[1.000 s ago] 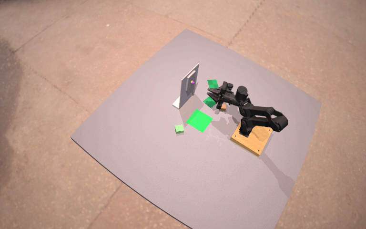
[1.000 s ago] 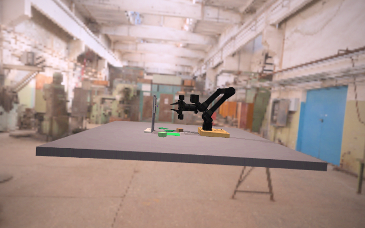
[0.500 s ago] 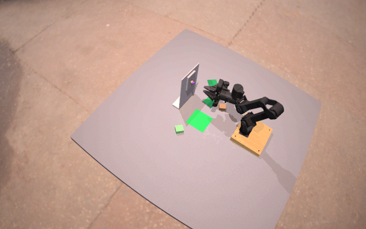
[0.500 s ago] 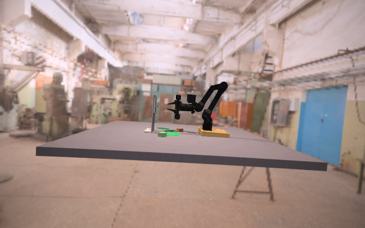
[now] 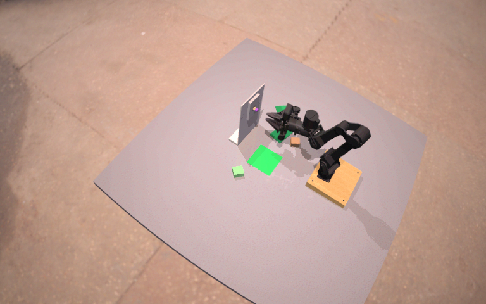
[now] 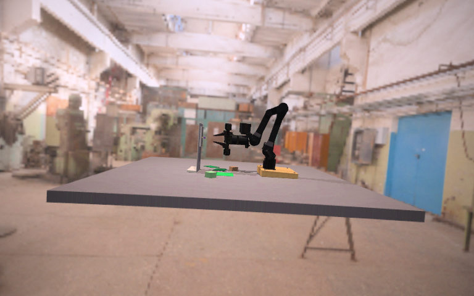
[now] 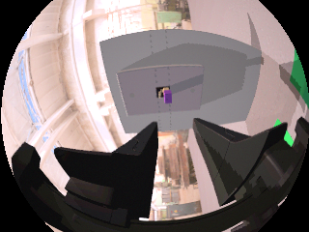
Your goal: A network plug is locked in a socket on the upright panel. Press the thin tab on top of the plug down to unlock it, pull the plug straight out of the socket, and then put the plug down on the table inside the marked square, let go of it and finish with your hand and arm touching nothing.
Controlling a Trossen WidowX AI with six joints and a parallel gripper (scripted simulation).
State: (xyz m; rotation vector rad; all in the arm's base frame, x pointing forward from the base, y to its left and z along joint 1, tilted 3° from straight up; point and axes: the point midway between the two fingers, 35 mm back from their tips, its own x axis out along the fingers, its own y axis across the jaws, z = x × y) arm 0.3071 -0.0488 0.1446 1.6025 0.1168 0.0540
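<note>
The purple plug lies 60 mm ahead of my gripper tip, 10 mm to the right of it and 10 mm above it. Round my gripper tip: bright green marked square (60 mm behind, 80 mm to the left, 190 mm below); then white upright panel (80 mm ahead, 10 mm to the right, 70 mm below); then darker green square (60 mm behind, 100 mm to the right, 190 mm below).
</note>
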